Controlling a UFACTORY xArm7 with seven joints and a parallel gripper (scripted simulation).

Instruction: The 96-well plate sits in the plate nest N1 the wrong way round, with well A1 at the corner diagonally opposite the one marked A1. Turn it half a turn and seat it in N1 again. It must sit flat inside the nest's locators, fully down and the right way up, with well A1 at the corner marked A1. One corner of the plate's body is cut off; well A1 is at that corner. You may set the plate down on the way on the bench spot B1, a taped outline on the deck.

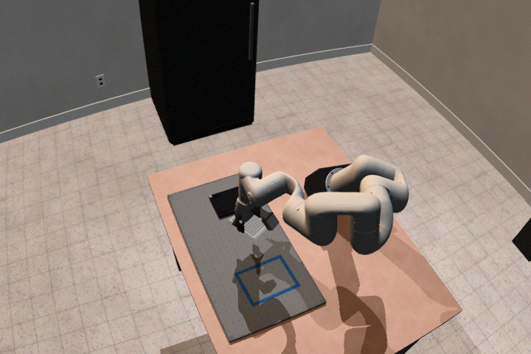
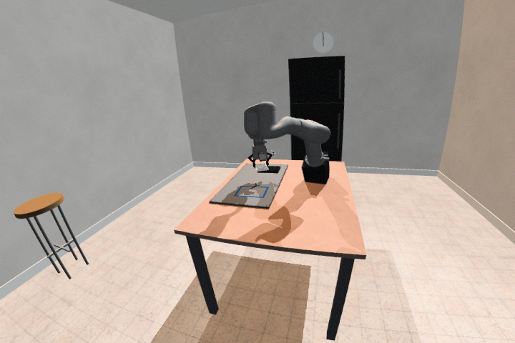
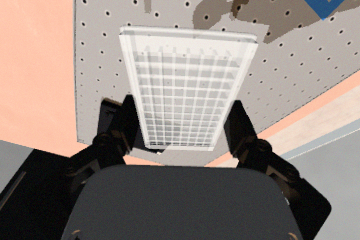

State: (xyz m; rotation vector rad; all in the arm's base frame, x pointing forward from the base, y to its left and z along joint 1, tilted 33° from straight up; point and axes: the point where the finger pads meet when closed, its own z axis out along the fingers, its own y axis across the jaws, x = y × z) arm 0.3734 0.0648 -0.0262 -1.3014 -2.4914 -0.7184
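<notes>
Right now the black plate nest N1 is 2 cm ahead of my hand, 19 cm to the right of it and 10 cm below it. The rest, counted from my hand: pale A1 mark: 10 cm ahead, 23 cm to the right, 9 cm below; 96-well plate: 1 cm below.
</notes>
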